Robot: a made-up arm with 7 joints.
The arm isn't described. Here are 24 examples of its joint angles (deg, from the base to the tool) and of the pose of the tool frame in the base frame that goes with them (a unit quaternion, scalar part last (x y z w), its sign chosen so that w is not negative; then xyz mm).
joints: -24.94 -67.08 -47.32 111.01 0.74 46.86 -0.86
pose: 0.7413 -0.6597 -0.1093 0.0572 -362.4 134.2 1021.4
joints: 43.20 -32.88 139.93 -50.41 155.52 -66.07 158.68
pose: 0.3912 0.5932 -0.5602 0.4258 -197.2 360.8 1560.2
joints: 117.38 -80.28 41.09 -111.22 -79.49 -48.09 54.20
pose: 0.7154 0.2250 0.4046 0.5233 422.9 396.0 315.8
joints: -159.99 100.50 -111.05 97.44 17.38 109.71 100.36
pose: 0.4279 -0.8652 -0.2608 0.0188 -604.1 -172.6 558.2
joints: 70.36 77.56 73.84 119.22 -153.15 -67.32 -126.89
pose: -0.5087 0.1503 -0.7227 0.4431 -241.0 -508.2 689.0
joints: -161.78 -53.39 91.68 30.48 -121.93 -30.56 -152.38
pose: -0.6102 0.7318 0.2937 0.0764 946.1 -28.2 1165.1
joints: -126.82 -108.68 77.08 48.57 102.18 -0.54 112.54
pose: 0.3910 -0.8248 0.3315 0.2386 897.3 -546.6 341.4
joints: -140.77 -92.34 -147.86 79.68 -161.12 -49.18 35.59
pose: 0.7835 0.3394 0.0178 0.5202 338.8 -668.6 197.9
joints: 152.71 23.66 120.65 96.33 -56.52 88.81 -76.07
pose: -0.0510 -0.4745 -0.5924 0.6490 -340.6 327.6 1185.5
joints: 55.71 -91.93 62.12 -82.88 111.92 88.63 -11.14
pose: 0.0387 -0.7312 -0.2440 0.6359 -215.2 719.4 258.6
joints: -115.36 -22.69 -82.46 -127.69 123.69 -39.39 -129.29
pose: 0.3687 -0.4067 0.6306 0.5486 462.4 -15.1 1004.4
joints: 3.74 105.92 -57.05 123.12 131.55 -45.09 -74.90
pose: 0.4638 0.2706 -0.7151 0.4475 257.6 242.3 287.7
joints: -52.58 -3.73 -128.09 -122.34 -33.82 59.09 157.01
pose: -0.2697 0.5122 0.5239 0.6248 445.0 -55.0 1097.2
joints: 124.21 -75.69 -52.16 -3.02 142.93 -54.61 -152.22
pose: 0.4064 -0.7918 0.4280 0.1570 605.4 858.4 941.4
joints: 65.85 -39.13 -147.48 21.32 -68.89 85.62 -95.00
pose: -0.0399 -0.3020 -0.6260 0.7179 -381.7 749.8 1321.0
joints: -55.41 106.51 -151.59 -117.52 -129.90 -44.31 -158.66
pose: -0.4097 -0.6499 -0.6347 0.0831 276.3 216.9 46.7
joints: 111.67 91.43 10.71 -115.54 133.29 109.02 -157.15
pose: -0.4717 -0.1980 -0.7566 0.4072 -287.8 -370.7 945.4
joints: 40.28 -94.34 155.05 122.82 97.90 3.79 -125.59
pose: 0.3310 -0.3983 0.2473 0.8189 -374.5 81.7 201.8
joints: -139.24 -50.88 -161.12 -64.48 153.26 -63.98 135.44
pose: -0.4402 0.6472 0.3698 0.5006 457.2 -234.0 1450.0
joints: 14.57 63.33 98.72 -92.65 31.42 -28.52 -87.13
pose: 0.9192 -0.2647 0.0894 0.2775 706.2 278.2 788.7
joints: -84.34 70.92 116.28 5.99 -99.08 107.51 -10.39
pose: 0.4138 -0.6667 -0.2408 0.5713 137.7 996.7 859.3
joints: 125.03 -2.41 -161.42 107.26 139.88 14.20 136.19
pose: -0.2112 0.3205 0.9009 0.2026 397.9 282.7 1108.1
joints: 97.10 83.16 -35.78 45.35 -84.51 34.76 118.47
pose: -0.0850 0.8094 0.4221 0.3994 75.0 -1067.8 418.5
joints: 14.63 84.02 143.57 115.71 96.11 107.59 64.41
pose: -0.7818 0.5215 -0.2756 0.2022 409.3 -220.8 1015.2
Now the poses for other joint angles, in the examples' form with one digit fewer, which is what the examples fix.
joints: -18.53 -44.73 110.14 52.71 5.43 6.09 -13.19
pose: 0.200 0.584 0.070 0.784 -608 -668 1163
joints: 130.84 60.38 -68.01 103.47 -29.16 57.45 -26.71
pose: 0.144 -0.042 0.934 0.324 -26 -618 733
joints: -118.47 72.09 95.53 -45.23 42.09 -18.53 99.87
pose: 0.135 0.008 -0.508 0.851 -787 690 892
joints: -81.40 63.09 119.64 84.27 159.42 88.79 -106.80
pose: -0.183 0.398 -0.796 0.419 398 522 1247
